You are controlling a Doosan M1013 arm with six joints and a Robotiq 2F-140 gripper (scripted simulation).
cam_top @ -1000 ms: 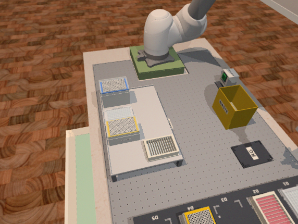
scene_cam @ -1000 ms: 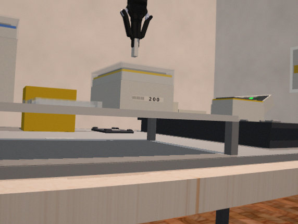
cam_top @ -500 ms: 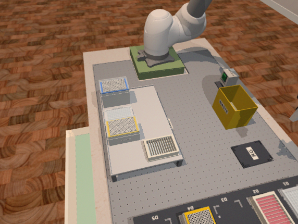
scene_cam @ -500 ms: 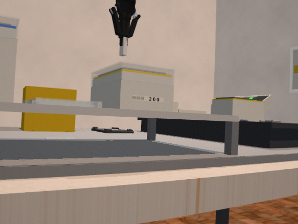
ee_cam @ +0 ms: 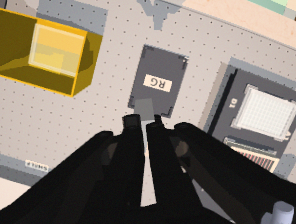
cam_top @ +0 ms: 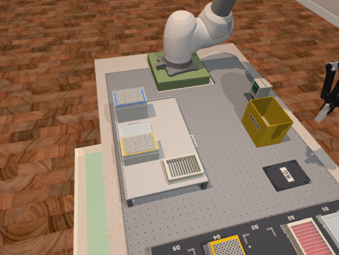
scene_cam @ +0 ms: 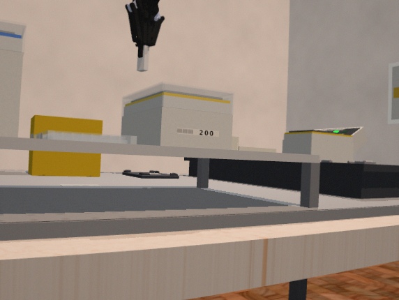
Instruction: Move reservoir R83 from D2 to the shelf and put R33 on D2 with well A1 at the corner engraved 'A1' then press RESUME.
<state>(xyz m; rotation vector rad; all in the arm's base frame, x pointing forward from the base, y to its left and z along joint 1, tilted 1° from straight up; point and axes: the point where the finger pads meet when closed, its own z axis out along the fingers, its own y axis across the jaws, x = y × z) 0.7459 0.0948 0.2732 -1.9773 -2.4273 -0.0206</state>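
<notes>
My gripper is now 37 cm past the key box, 25 cm above it and 14 cm to the right of it. Round my hand: 96-well plate (27 cm ahead, 25 cm below, 5 cm to the right); then regrip nest RG (31 cm below, 3 cm ahead, 1 cm to the right); then yellow waste bin (27 cm below, 19 cm behind, 4 cm to the left).
</notes>
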